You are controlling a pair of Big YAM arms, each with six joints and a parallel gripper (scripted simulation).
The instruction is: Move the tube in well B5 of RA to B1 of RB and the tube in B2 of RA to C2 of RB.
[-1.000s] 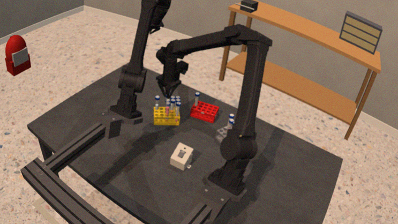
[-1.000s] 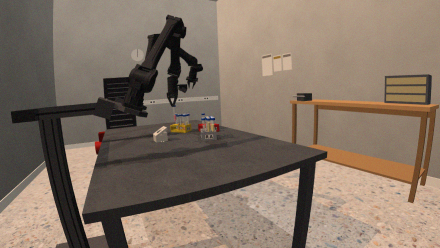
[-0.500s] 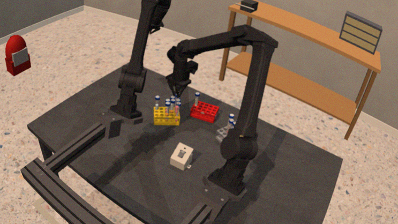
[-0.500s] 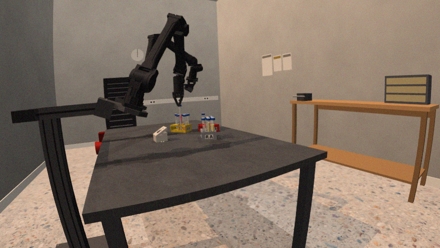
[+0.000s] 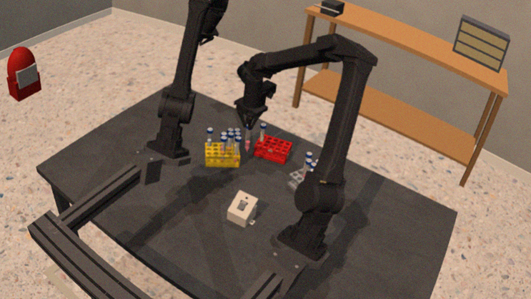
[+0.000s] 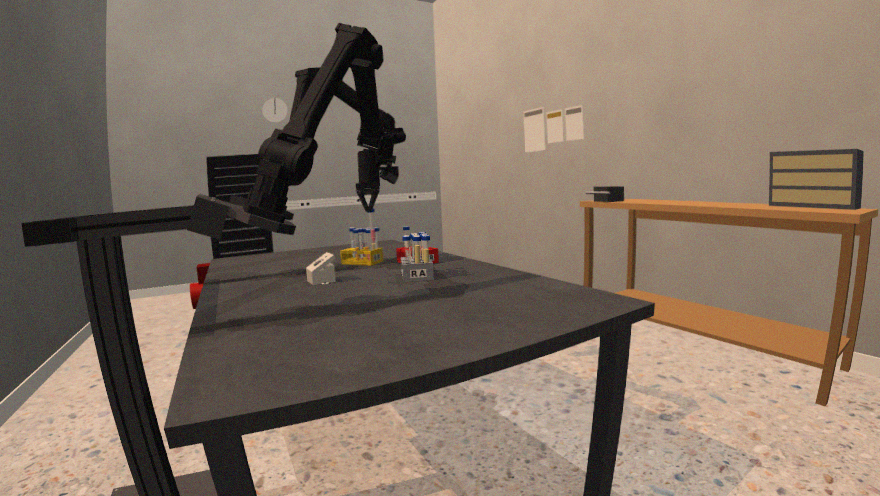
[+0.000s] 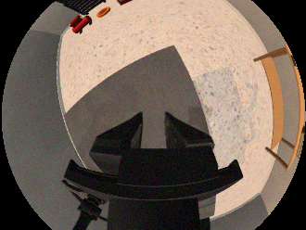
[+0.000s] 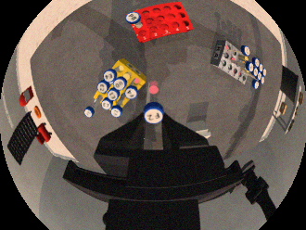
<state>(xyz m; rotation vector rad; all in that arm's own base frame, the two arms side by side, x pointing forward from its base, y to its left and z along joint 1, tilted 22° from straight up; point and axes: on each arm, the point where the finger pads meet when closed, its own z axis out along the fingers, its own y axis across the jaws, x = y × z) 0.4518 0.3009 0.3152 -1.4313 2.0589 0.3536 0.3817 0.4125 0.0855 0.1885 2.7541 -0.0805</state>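
Right now my right hand is 17 cm above the red rack, 16 cm short of it and 1 cm to the left of it.
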